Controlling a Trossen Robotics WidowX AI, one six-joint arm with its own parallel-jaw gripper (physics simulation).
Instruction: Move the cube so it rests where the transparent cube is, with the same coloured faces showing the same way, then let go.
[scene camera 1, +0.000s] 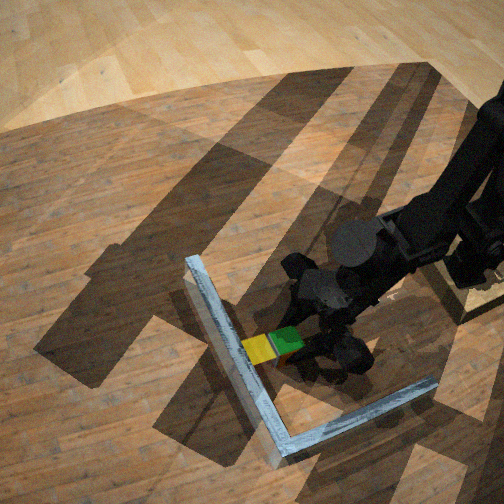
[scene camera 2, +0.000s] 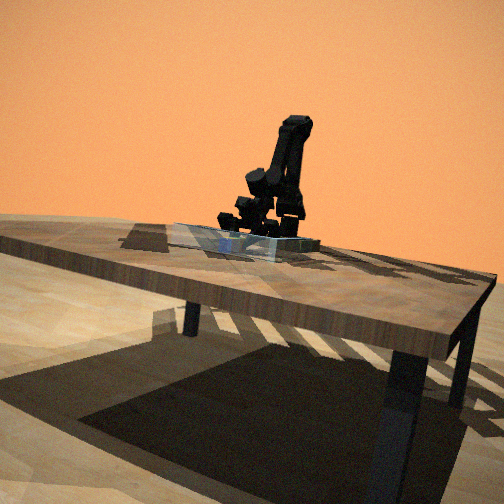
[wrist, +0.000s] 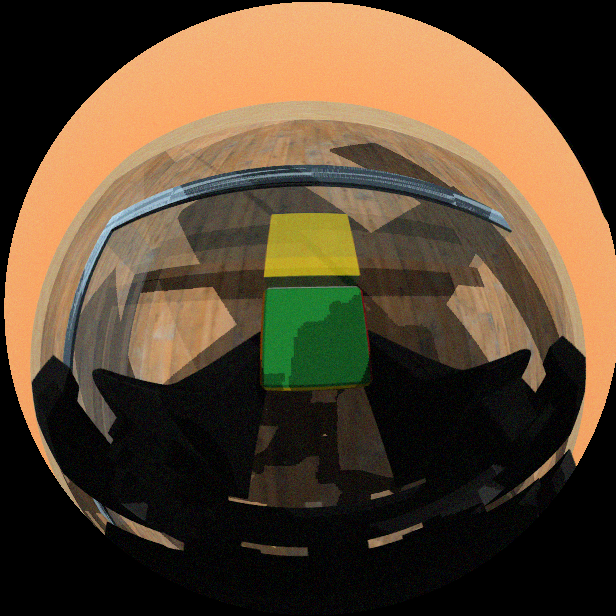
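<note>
The cube shows a green top face and an orange side, and rests on the wooden table. Touching its far side is the transparent cube with a yellow top, set against the long arm of the glassy wall. My gripper is low over the table, with one black finger on each side of the green-topped cube, and is shut on it. In the second scene view the arm and gripper are small and far off, and the cube is hard to make out there.
An L-shaped, low, see-through wall borders the cubes on two sides; its short arm runs toward the robot. The arm's base block stands at the right. The table has an edge beyond the wall.
</note>
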